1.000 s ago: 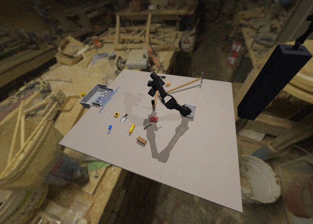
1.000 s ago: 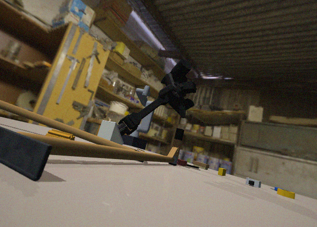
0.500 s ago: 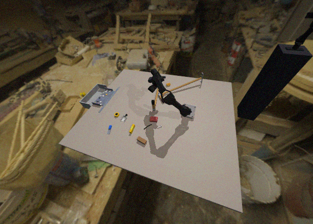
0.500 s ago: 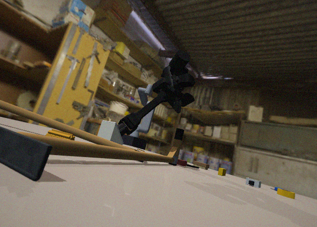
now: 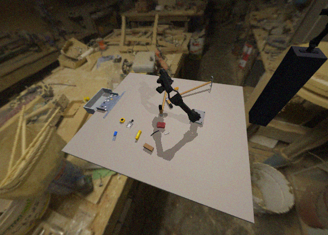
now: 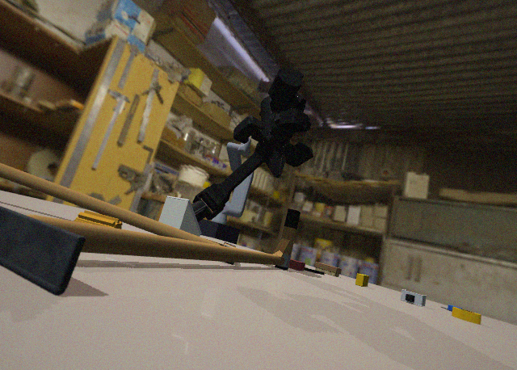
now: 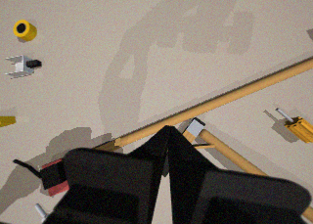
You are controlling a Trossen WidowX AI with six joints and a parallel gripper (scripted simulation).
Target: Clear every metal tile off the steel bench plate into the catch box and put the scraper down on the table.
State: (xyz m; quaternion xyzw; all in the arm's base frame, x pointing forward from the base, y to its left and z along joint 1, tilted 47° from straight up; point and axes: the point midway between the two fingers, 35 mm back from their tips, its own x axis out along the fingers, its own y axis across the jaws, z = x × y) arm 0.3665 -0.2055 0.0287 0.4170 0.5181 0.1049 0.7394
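Right now my gripper tip is 2 cm short of the long scraper, 11 cm to the left of it and 12 cm above it. Also, from my gripper tip: black wire (7 cm behind, 38 cm to the left, 18 cm below); orange piece (5 cm behind, 27 cm to the right, 17 cm below); red block (9 cm behind, 29 cm to the left, 17 cm below).
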